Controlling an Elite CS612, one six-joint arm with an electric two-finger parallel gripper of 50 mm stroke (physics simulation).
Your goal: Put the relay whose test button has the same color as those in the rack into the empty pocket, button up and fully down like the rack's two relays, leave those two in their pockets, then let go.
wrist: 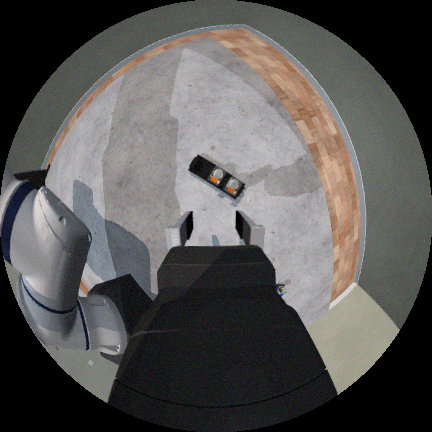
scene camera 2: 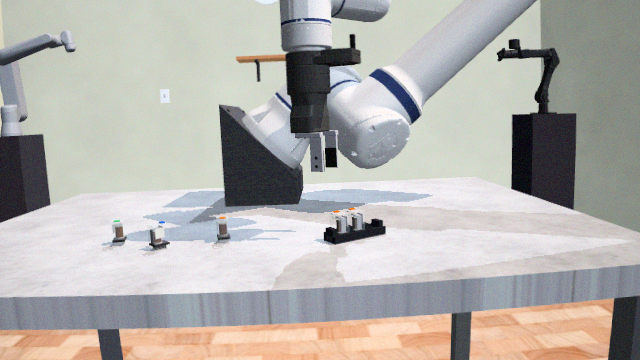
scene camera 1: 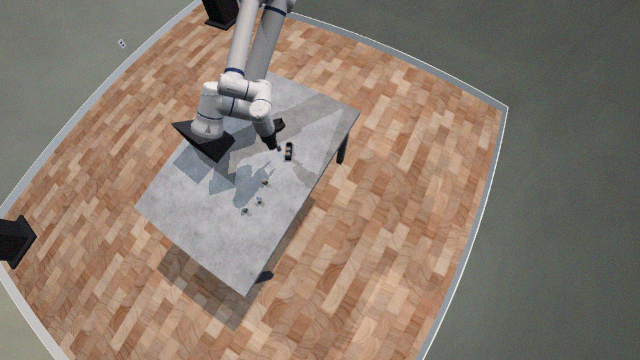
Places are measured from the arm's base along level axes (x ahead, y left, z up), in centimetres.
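Pixels of known places: gripper, between the fingertips: (wrist: 213, 219) (scene camera 2: 325, 169) (scene camera 1: 277, 146); arm's base, origin of its link: (wrist: 107, 324) (scene camera 2: 268, 143) (scene camera 1: 206, 130).
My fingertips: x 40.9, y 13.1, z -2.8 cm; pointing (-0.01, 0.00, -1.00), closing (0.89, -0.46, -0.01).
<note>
For each thing: its top centre in the pictures, then the offset to it from my fingertips.
- black rack, centre of its top: (scene camera 2: 355, 223) (wrist: 216, 175) dx +2.9, dy +4.7, dz -9.2 cm
- loose relay with an orange button, centre of its top: (scene camera 2: 222, 216) (scene camera 1: 263, 180) dx +2.2, dy -18.0, dz -7.2 cm
- blue-button relay, centre of its top: (scene camera 2: 157, 222) (wrist: 283, 295) (scene camera 1: 257, 199) dx +5.4, dy -28.3, dz -7.2 cm
- green-button relay, centre of its top: (scene camera 2: 117, 219) (scene camera 1: 243, 208) dx +1.6, dy -36.8, dz -7.2 cm
My gripper (scene camera 2: 324, 169) (wrist: 213, 219) is open and empty, fingers pointing down, above the table near the rack. The black rack (scene camera 1: 288, 158) (scene camera 2: 362, 233) (wrist: 199, 174) holds two relays with orange buttons, upright, side by side. Its empty pocket (wrist: 201, 165) is the end one, at the right in scene camera 2. A loose relay with an orange button (scene camera 1: 265, 182) (scene camera 2: 223, 228) stands upright left of the rack in scene camera 2. The blue-button relay (scene camera 1: 259, 200) (scene camera 2: 157, 236) and green-button relay (scene camera 1: 244, 211) (scene camera 2: 118, 231) stand farther left. The blue one partly shows in the wrist view.
The grey table (scene camera 1: 200, 220) (scene camera 2: 280, 305) carries the rack, the loose relays and the arm's black wedge base (scene camera 1: 216, 150) (scene camera 2: 260, 175). The loose relays stand apart from each other. Black pedestals (scene camera 2: 544, 155) (scene camera 2: 22, 175) stand beyond the table.
</note>
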